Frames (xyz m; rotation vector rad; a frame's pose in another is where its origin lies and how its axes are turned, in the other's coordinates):
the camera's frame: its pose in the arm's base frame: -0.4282 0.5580 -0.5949 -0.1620 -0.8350 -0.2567
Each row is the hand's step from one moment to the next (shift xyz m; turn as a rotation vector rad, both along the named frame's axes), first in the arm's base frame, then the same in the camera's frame.
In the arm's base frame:
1: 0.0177 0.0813 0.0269 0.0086 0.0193 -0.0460
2: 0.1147 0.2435 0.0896 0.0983 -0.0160 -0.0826
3: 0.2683 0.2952 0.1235 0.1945 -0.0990 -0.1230
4: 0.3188 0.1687 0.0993 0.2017 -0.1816 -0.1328
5: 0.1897 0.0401 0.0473 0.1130 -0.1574 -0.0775
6: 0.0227 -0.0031 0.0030 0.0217 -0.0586 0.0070
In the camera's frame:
1: 0.0184 0.0818 0.0249 -0.0320 0.0228 -0.0319
2: 0.1016 0.2623 0.0367 0.0039 0.0164 -0.1283
3: 0.2175 0.3545 -0.0374 0.0489 -0.0337 -0.2434
4: 0.2522 0.2490 -0.1199 0.0594 -0.1103 -0.2749
5: 0.1509 0.0910 -0.0937 0.0399 -0.1149 -0.1695
6: 0.0173 0.0034 -0.0149 0.0286 -0.0501 -0.0249

